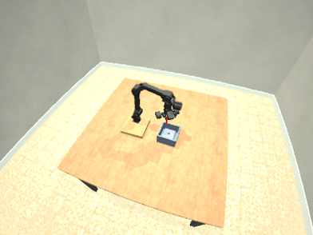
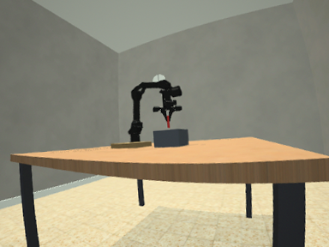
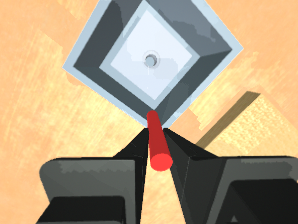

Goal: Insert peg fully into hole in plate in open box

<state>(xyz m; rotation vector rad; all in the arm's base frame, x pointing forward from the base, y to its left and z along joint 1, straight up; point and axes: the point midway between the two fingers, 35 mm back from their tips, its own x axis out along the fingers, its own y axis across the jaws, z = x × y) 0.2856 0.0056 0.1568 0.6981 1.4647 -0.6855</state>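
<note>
The pale plate is 4 cm ahead of my hand, 5 cm to the right of it and 15 cm below it. Round my hand: box 4 cm ahead, 5 cm to the right, 17 cm below; red peg 4 cm below.
</note>
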